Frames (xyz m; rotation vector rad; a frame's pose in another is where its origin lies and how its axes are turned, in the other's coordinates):
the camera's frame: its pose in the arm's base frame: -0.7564 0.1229 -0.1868 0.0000 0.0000 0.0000
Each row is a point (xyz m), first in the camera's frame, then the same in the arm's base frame.
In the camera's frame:
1: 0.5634 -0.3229 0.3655
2: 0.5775 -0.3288 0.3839
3: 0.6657 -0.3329 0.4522
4: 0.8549 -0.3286 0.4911
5: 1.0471 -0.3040 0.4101
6: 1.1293 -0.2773 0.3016
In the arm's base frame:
1: -0.1930 -0.2000 0.1787
2: -0.1789 -0.2059 0.1971
3: -0.0907 -0.2100 0.2654
4: 0.0985 -0.2057 0.3043
5: 0.2907 -0.1811 0.2233
6: 0.3729 -0.1544 0.1148

